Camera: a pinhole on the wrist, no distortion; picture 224 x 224 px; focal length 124.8 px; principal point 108.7 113.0 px. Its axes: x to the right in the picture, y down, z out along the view. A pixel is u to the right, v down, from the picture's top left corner.
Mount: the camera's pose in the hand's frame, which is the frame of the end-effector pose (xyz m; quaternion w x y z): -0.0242 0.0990 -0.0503 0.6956 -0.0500 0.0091 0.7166
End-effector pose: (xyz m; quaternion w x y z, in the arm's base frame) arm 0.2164 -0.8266 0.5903 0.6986 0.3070 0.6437 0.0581
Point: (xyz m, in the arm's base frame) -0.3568 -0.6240 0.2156
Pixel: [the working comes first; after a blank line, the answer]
In the camera's frame: -0.2666 -0.3084 -0.5939

behind the camera
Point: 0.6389 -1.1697 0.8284
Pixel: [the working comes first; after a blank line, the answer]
In the camera's frame: -0.1620 0.2469 0.5660

73.0 167.4
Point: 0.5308 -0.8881 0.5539
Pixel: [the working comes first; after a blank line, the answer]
In the camera's frame: -0.1009 -0.0965 0.3546

73.2 79.0
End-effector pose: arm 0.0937 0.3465 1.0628 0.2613 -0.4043 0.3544 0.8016
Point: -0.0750 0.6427 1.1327
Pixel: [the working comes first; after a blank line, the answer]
In the camera's frame: -0.1712 -0.1130 0.3699

50.9 74.9
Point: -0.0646 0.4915 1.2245
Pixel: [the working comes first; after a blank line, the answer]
In the camera's frame: -0.0438 -0.0102 0.3021

90.6 108.8
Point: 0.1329 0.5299 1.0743
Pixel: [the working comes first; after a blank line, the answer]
In the camera's frame: -0.2496 -0.0205 0.1586

outside the picture
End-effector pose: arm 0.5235 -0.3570 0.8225 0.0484 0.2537 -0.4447 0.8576
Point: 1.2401 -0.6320 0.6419
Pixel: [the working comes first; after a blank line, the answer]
In the camera's frame: -0.0433 0.6172 0.4957

outside the picture
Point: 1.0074 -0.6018 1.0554
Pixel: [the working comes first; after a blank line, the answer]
In the camera's frame: -0.3115 0.2264 0.5329

35.8 166.0
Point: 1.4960 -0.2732 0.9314
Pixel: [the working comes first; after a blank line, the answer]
In the camera's frame: -0.5418 0.7702 0.4175

outside the picture
